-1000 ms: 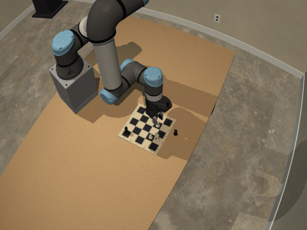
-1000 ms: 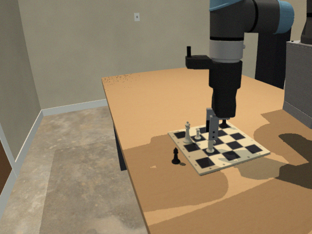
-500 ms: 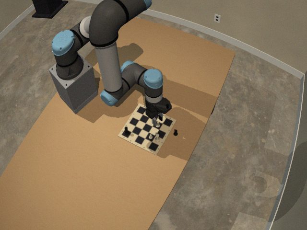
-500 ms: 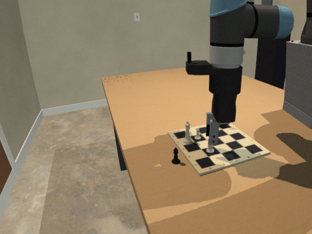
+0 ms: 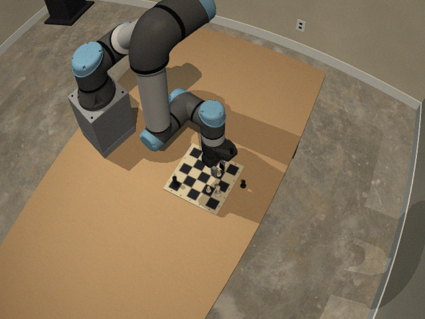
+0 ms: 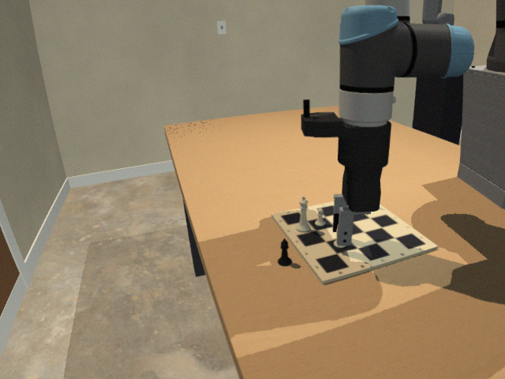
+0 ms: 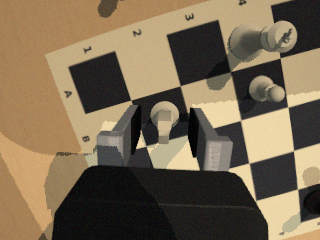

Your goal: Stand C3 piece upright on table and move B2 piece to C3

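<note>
Now: the white knight 20 mm below my hand. The rest, counted from my hand: chessboard 40 mm behind, 30 mm to the right, 30 mm below; white pawn 70 mm to the right, 20 mm below, 10 mm behind; white king 80 mm to the right, 30 mm ahead.
</note>
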